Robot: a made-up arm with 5 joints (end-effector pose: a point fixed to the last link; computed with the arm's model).
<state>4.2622 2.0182 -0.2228 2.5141 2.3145</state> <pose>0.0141 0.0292 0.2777 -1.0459 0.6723 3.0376</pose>
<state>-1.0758 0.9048 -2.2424 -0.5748 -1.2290</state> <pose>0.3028 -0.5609 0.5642 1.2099 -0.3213 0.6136</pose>
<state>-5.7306 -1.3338 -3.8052 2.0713 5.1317</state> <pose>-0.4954 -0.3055 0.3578 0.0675 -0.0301 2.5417</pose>
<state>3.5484 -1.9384 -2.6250 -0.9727 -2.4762</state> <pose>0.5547 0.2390 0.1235 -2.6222 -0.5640 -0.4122</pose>
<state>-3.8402 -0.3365 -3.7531 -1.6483 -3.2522</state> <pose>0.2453 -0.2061 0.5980 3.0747 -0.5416 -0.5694</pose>
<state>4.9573 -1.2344 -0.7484 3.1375 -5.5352</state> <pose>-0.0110 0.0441 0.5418 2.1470 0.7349 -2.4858</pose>
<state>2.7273 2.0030 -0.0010 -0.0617 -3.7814</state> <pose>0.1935 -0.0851 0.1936 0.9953 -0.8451 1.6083</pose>
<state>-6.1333 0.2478 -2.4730 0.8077 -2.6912</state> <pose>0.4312 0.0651 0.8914 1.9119 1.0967 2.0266</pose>
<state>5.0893 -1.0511 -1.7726 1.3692 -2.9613</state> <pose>-0.0258 0.0653 0.8963 2.1482 1.3566 0.9438</pose>
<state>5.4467 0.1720 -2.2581 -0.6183 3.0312</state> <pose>0.2043 -0.2263 0.9322 -0.0514 0.4343 -0.9582</pose>
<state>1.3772 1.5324 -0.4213 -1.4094 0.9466</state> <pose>0.0260 0.1328 0.0099 -2.8971 -0.1726 0.4093</pose>
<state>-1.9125 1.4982 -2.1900 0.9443 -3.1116</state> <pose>-0.1955 -0.5497 -0.0189 -3.1338 -0.2524 1.1981</pose>
